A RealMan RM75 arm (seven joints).
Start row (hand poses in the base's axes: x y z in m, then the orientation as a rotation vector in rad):
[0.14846, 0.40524, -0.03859, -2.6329, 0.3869, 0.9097]
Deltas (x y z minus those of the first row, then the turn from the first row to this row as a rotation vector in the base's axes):
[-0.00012, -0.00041, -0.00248, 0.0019, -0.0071, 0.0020]
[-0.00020, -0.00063, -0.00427, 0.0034, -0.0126, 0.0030]
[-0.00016, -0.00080, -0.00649, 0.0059, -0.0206, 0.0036]
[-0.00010, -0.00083, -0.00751, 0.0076, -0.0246, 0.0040]
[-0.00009, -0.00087, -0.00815, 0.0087, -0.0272, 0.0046]
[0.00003, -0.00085, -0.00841, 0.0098, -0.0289, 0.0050]
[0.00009, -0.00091, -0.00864, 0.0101, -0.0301, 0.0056]
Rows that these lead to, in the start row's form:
[0.14834, 0.40483, -0.04107, -2.6345, 0.3815, 0.9007]
[0.14826, 0.40461, -0.04286, -2.6355, 0.3780, 0.8935]
[0.14830, 0.40444, -0.04508, -2.6363, 0.3739, 0.8828]
[0.14836, 0.40441, -0.04610, -2.6363, 0.3715, 0.8775]
[0.14837, 0.40437, -0.04674, -2.6364, 0.3695, 0.8741]
[0.14849, 0.40439, -0.04700, -2.6362, 0.3679, 0.8719]
[0.14855, 0.40433, -0.04723, -2.6365, 0.3667, 0.8704]

